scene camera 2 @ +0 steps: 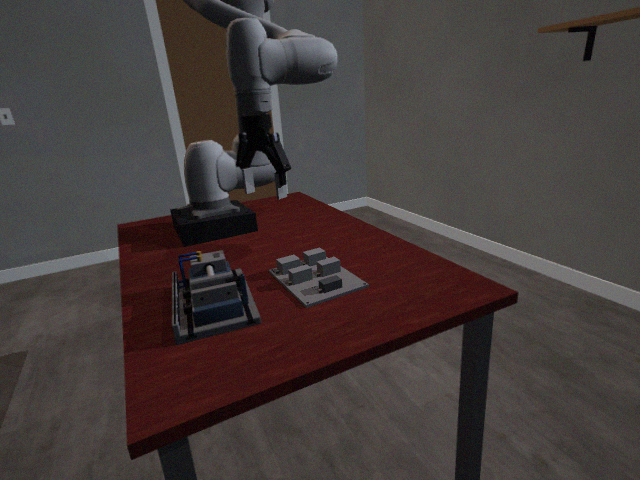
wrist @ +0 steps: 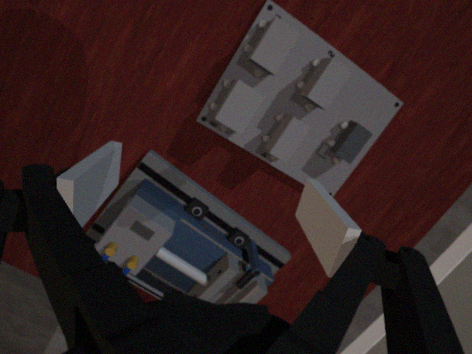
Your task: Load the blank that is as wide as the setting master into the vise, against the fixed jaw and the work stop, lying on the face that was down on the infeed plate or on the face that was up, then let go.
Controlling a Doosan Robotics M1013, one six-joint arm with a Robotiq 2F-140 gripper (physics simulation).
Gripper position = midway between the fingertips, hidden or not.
In view: the gripper (scene camera 2: 265, 195), a dark setting master (wrist: 350, 142), a grey infeed plate (scene camera 2: 303, 292) and a blue vise body (scene camera 2: 221, 311).
The gripper is seen too in the wrist view (wrist: 213, 181). The grey infeed plate shows as well in the wrist view (wrist: 362, 99). The blue vise body shows as well in the wrist view (wrist: 186, 243).
